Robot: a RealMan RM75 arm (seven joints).
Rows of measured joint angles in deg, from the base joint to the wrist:
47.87 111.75 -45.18 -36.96 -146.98 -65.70 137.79
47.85 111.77 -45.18 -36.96 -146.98 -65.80 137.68
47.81 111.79 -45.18 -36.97 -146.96 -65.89 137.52
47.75 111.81 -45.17 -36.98 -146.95 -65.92 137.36
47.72 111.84 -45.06 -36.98 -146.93 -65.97 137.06
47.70 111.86 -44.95 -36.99 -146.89 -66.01 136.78
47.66 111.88 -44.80 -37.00 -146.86 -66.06 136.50
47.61 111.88 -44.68 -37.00 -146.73 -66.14 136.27
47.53 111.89 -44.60 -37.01 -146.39 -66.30 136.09
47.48 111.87 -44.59 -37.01 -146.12 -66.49 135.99
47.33 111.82 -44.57 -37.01 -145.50 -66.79 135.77
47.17 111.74 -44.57 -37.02 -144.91 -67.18 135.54
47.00 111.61 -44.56 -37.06 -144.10 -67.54 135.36
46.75 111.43 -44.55 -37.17 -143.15 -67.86 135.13
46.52 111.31 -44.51 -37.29 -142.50 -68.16 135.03
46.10 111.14 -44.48 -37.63 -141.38 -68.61 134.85
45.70 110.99 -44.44 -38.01 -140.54 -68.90 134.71
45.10 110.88 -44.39 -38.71 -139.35 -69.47 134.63
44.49 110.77 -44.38 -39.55 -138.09 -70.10 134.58
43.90 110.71 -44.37 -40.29 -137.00 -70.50 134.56
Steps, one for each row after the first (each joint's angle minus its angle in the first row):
-0.02 0.02 0.00 0.00 0.00 -0.10 -0.11
-0.06 0.04 0.00 -0.01 0.02 -0.19 -0.27
-0.12 0.06 0.01 -0.02 0.03 -0.22 -0.43
-0.15 0.09 0.12 -0.02 0.05 -0.27 -0.73
-0.17 0.11 0.23 -0.03 0.09 -0.31 -1.01
-0.21 0.13 0.38 -0.04 0.12 -0.36 -1.29
-0.26 0.13 0.50 -0.04 0.25 -0.44 -1.52
-0.34 0.14 0.58 -0.05 0.59 -0.60 -1.70
-0.39 0.12 0.59 -0.05 0.86 -0.79 -1.80
-0.54 0.07 0.61 -0.05 1.48 -1.09 -2.02
-0.70 -0.01 0.61 -0.06 2.07 -1.48 -2.25
-0.87 -0.14 0.62 -0.10 2.88 -1.84 -2.43
-1.12 -0.32 0.63 -0.21 3.83 -2.16 -2.66
-1.35 -0.44 0.67 -0.33 4.48 -2.46 -2.76
-1.77 -0.61 0.70 -0.67 5.60 -2.91 -2.94
-2.17 -0.76 0.74 -1.05 6.44 -3.20 -3.08
-2.77 -0.87 0.79 -1.75 7.63 -3.77 -3.16
-3.38 -0.98 0.80 -2.59 8.89 -4.40 -3.21
-3.97 -1.04 0.81 -3.33 9.98 -4.80 -3.23

